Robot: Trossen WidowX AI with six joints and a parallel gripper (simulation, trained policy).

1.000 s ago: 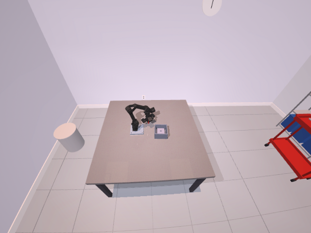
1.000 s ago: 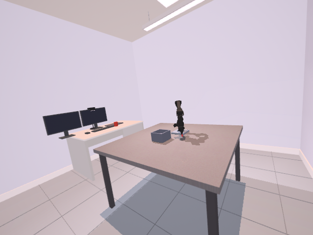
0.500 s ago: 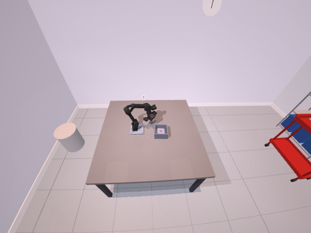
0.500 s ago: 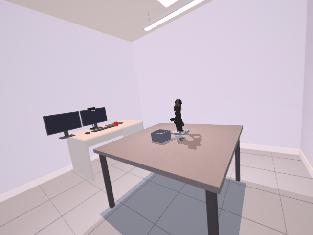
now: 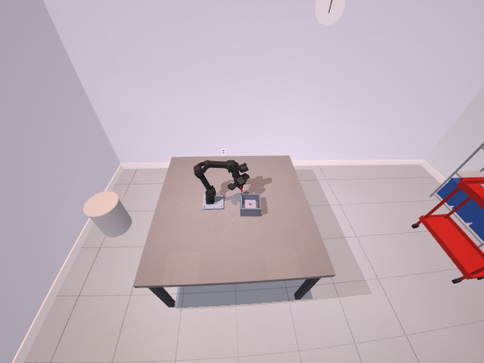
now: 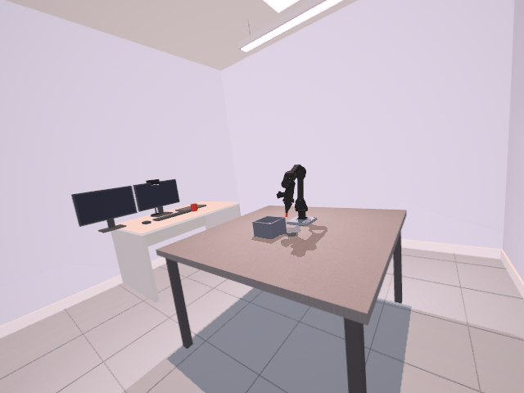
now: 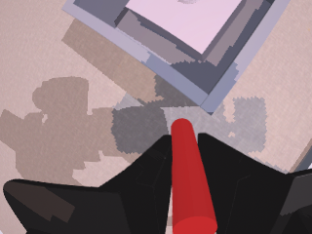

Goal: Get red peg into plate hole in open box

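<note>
The grey box lies 110 mm below my gripper tip, 100 mm to the right of it and 70 mm ahead of it. From my gripper tip the other things lie so: red peg 10 mm behind, 10 mm above.
</note>
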